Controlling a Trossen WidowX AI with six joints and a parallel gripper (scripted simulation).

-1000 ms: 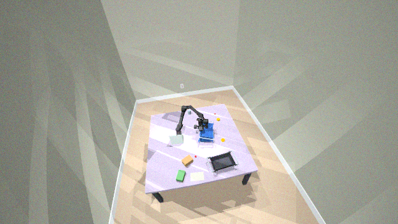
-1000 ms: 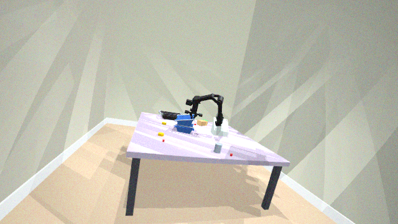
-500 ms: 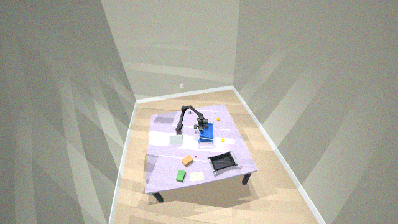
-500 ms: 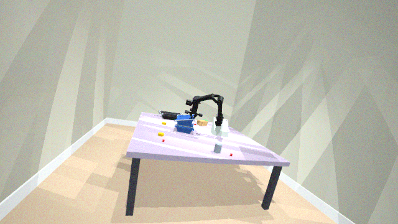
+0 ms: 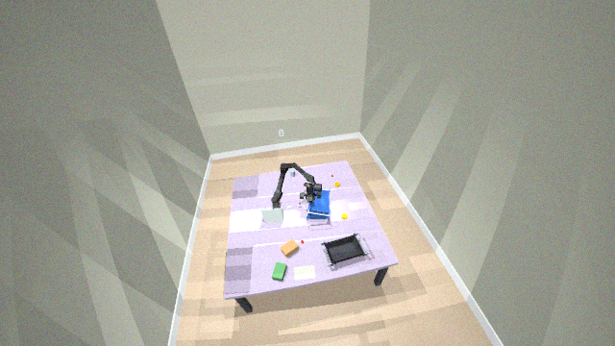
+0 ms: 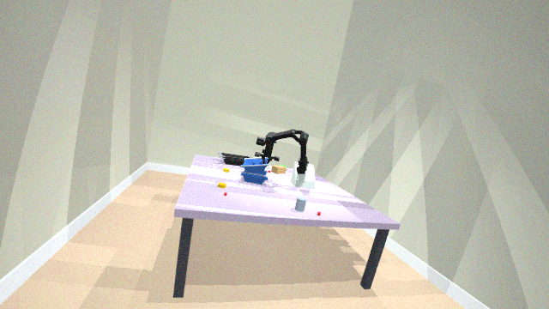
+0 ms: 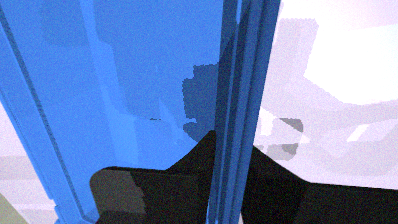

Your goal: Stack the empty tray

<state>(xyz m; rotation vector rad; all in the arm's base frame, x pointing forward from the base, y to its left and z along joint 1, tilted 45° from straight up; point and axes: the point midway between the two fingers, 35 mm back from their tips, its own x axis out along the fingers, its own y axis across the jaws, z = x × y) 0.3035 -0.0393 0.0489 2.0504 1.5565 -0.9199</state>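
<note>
Now: gripper tip 70 mm short of the blue tray, 20 mm to the left of it and 20 mm below it. The rest, counted from my gripper tip: white slab (190 mm behind, 570 mm to the right, 110 mm below); orange block (260 mm behind, 360 mm to the right, 80 mm below); grey cylinder (90 mm behind, 520 mm to the left, 70 mm below).
</note>
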